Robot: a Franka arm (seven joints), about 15 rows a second.
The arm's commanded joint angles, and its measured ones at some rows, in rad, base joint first. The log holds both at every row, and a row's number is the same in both.
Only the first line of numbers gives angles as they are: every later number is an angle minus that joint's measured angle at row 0.
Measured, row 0:
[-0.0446, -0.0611, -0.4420, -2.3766, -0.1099, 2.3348, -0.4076]
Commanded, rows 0 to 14:
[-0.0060, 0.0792, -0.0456, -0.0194, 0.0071, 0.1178, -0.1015]
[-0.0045, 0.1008, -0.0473, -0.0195, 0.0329, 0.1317, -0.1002]
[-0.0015, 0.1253, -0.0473, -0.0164, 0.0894, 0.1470, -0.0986]
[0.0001, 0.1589, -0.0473, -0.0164, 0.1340, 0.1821, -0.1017]
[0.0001, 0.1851, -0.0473, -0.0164, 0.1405, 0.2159, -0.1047]
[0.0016, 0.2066, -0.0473, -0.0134, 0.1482, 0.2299, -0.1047]
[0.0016, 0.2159, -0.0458, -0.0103, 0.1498, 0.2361, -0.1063]
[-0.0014, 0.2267, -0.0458, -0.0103, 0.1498, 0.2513, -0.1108]
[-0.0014, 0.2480, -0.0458, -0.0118, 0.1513, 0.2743, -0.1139]
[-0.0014, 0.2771, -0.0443, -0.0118, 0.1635, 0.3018, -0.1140]
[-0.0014, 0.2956, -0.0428, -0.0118, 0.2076, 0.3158, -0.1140]
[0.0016, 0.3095, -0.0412, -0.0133, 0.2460, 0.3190, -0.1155]
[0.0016, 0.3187, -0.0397, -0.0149, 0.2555, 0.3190, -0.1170]
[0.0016, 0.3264, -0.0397, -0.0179, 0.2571, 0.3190, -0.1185]
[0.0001, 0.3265, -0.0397, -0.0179, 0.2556, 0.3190, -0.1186]
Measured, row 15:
[0.0004, 0.3090, -0.0407, -0.0209, 0.2252, 0.3081, -0.0949]
